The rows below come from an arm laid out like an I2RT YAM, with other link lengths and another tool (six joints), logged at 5 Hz.
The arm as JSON. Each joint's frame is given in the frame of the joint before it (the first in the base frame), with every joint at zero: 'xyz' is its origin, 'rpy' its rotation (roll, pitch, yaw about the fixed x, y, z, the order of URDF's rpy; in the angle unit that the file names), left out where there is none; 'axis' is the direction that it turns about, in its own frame. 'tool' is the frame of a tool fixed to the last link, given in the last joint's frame.
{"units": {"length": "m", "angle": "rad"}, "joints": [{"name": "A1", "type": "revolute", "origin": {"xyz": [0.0, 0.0, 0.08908]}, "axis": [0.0, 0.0, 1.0]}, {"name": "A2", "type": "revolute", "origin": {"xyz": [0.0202, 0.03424, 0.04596]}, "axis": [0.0, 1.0, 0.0]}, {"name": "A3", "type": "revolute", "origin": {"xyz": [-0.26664, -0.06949, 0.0]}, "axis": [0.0, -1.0, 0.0]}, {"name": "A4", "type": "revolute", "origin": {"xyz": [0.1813, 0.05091, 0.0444]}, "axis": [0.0, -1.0, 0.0]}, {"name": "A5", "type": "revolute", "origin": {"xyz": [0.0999, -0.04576, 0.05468]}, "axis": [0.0, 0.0, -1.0]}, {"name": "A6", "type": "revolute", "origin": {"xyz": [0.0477, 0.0, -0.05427]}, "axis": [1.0, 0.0, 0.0]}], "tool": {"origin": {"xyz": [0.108, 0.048, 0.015], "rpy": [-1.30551, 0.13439, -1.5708]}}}
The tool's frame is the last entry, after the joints.
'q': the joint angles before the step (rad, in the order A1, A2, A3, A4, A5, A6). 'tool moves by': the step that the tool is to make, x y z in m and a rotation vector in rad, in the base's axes. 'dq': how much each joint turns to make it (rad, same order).
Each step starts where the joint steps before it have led.
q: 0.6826 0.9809 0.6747 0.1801 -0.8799 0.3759
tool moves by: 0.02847 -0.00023 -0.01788 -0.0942 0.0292 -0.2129
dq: -0.0016 -0.0323 0.0291 -0.1603 0.2176 -0.0236
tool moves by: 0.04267 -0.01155 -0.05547 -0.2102 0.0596 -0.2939
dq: 0.0031 0.0056 -0.0091 -0.1795 0.3211 -0.0284
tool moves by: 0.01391 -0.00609 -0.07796 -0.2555 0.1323 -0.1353
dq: 0.0672 0.1056 -0.0350 -0.1247 0.2267 0.0163
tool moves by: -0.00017 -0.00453 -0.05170 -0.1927 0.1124 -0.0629
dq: 0.0641 0.1258 0.0132 -0.1010 0.1296 0.0498
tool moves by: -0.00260 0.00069 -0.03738 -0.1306 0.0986 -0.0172
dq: 0.0354 0.1426 0.0248 -0.0465 0.0416 0.0353
